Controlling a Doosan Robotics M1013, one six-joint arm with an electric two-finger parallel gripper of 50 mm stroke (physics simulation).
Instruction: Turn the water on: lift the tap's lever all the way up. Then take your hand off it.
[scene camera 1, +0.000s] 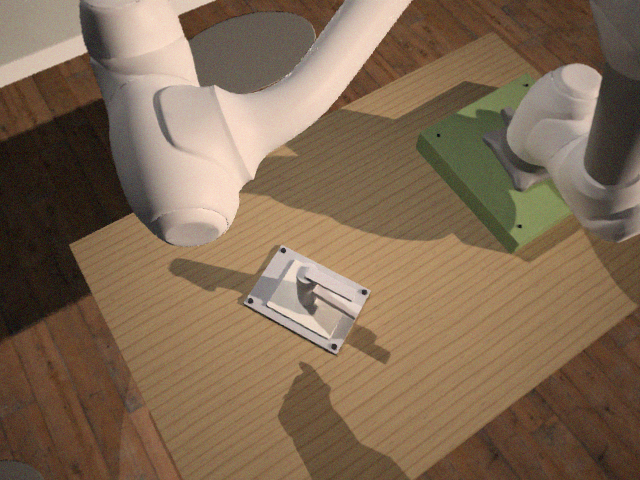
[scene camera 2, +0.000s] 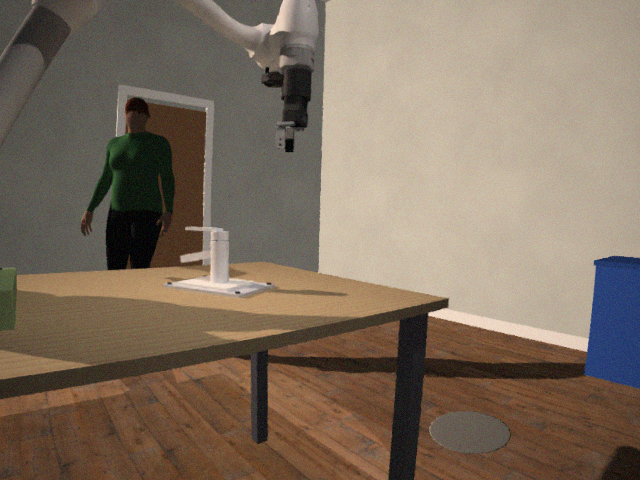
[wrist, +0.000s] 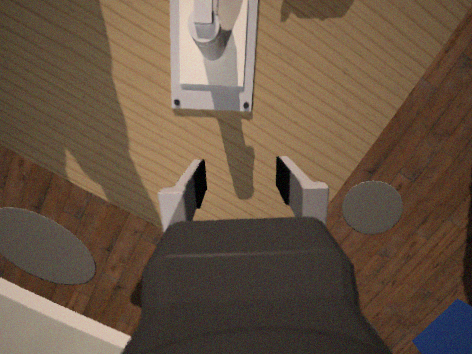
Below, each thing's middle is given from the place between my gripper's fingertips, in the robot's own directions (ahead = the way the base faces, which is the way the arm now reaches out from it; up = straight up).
Right now my hand is 14 cm past the base plate (scene camera 1: 271, 278), 9 cm to the right of it and 35 cm above it.
